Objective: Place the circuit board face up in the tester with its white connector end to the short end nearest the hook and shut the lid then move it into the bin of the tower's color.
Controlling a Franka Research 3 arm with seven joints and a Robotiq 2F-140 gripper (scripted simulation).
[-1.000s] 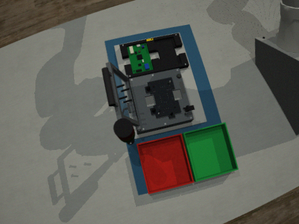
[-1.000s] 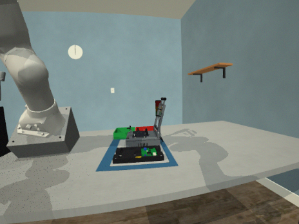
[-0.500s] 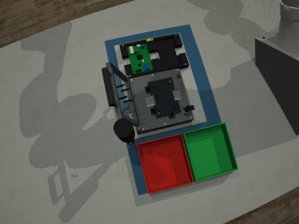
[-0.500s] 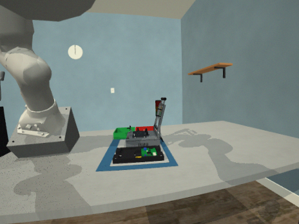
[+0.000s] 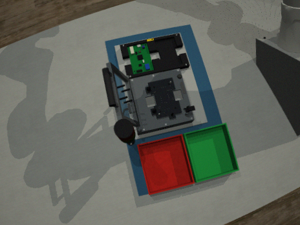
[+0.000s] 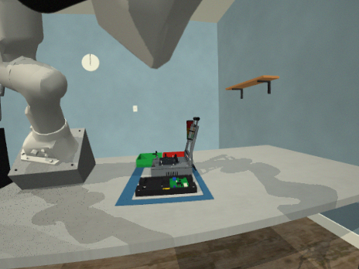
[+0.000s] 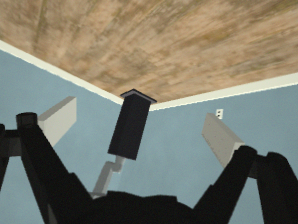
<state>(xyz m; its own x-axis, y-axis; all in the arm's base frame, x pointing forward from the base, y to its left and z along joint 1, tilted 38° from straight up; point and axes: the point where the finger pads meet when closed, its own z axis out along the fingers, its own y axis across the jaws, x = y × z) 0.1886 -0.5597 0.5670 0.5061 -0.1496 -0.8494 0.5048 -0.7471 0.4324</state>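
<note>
Now: hand 29 cm short of the green circuit board, 61 cm to the right of it and 23 cm above it. The rest, counted from my hand: latch hook 22 cm ahead, 85 cm to the left, 16 cm below; clear lid 40 cm ahead, 77 cm to the left, 6 cm below; tester plate 28 cm ahead, 79 cm to the left, 18 cm below.
</note>
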